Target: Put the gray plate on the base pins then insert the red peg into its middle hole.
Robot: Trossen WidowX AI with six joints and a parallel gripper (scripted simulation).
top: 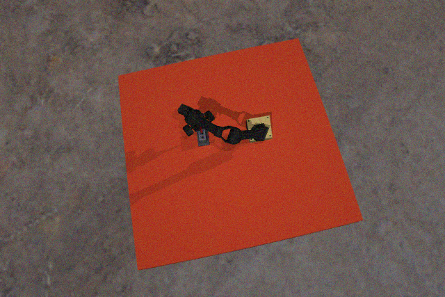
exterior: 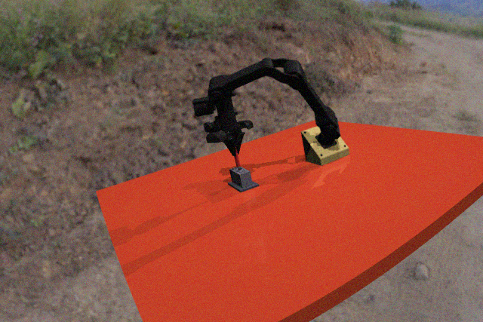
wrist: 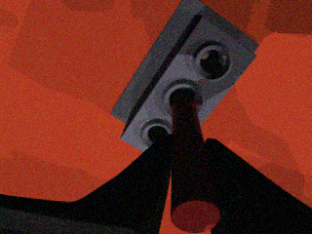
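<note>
The red peg is right at my gripper tip. Round my gripper tip: gray plate: 70 mm below; then base: 100 mm below.
</note>
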